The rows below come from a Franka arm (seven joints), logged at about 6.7 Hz.
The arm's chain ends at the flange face. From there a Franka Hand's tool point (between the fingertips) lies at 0.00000 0.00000 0.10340 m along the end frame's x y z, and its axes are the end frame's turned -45 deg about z.
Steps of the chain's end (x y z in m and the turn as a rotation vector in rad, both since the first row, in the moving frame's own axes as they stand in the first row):
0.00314, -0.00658, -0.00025, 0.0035, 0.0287, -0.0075
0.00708, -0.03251, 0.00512, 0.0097, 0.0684, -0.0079
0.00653, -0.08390, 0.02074, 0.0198, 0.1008, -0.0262
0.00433, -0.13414, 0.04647, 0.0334, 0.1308, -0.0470
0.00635, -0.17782, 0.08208, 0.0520, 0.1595, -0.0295
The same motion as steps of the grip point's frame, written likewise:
0.00923, -0.00060, -0.00029, -0.0178, 0.0228, -0.0075
0.03372, -0.01372, 0.00487, -0.0415, 0.0552, -0.0079
0.07282, -0.04891, 0.02019, -0.0573, 0.0853, -0.0262
0.11004, -0.08497, 0.04553, -0.0689, 0.1161, -0.0470
0.14573, -0.11365, 0.08063, -0.0760, 0.1496, -0.0295

